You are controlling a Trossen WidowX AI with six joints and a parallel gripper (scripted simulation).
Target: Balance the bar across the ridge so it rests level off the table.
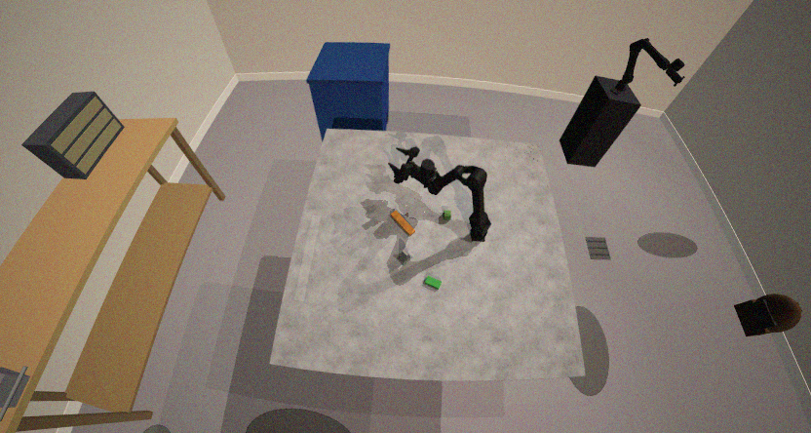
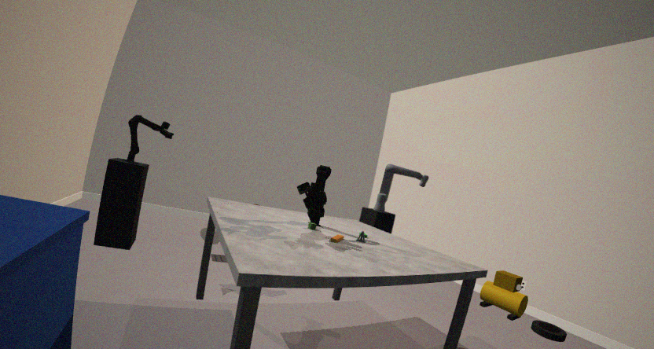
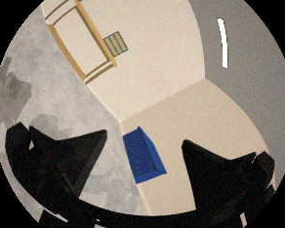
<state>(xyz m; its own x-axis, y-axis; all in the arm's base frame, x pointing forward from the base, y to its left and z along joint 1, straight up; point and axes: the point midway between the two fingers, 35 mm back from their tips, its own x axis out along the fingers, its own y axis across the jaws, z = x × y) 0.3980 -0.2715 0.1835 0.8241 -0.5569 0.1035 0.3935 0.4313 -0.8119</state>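
The orange bar lies 250 mm to the left of my gripper tip, 180 mm below it and 70 mm behind it. Also, from my gripper tip: green cube (280 mm behind, 200 mm to the left, 170 mm below).
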